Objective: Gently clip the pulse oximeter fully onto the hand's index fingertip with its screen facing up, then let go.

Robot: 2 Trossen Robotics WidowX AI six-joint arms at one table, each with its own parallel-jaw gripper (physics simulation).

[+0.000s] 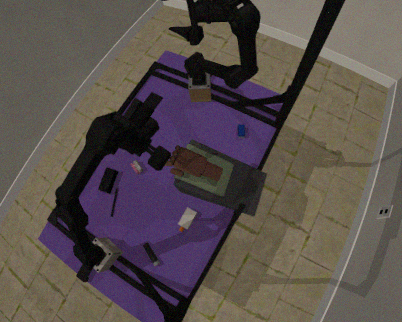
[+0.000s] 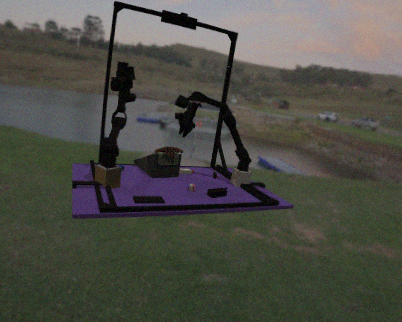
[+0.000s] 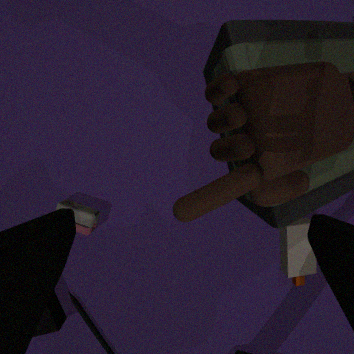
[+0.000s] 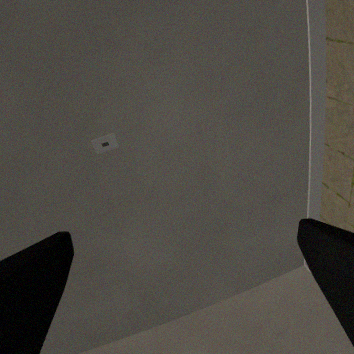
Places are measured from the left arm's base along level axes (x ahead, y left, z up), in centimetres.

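Where they show: left gripper, fingertip midpoint: [image 1: 152,149] [image 2: 181,135] [image 3: 194,223]; right gripper, fingertip midpoint: [image 1: 165,14] [image 2: 134,88] [image 4: 186,236]; left arm's base, origin of the base link: [image 1: 96,255] [image 2: 242,169]; right arm's base, origin of the base link: [image 1: 199,79] [image 2: 108,165].
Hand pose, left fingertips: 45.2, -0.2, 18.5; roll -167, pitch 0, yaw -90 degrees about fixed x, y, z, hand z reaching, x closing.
Each offset is from my left fingertips to the centre of the thing, as dx, dy, dz. "spot": to the spot under its first point.
A small white block with a pink underside, which appears to be the pulse oximeter @[-7.2, +14.2, -27.5] [image 1: 137,166] [image 2: 192,187] [image 3: 82,217], lies on the purple mat, apart from the hand. Its screen cannot be made out. The brown hand [image 1: 200,167] [image 2: 169,150] [image 3: 295,112] rests palm down on a sloped dark stand [image 1: 255,187] [image 2: 161,168] [image 3: 285,31]. Its index finger [image 3: 215,195] sticks out with a bare tip. My left gripper [image 2: 184,133] [image 3: 194,223] is open and empty, pointing down high above the mat near the fingertip. My right gripper [image 2: 126,65] [image 4: 186,236] is open and empty, raised high, facing the wall.
A white box with an orange end @[-12.3, -18.5, -27.6] [image 1: 188,218] [image 3: 301,250] lies beside the stand. A black box @[-20.3, +21.3, -27.3] [image 1: 108,180] [image 2: 217,192], a thin black pen @[-25.6, +12.9, -28.6] [image 1: 115,202], a dark marker @[-32.5, -15.3, -27.7] [image 1: 151,254], a blue item @[+33.9, -14.6, -27.4] [image 1: 241,130] and a dark flat rectangle @[spot: +20.7, +32.1, -28.3] [image 2: 148,199] lie around. Black frame bars border the mat.
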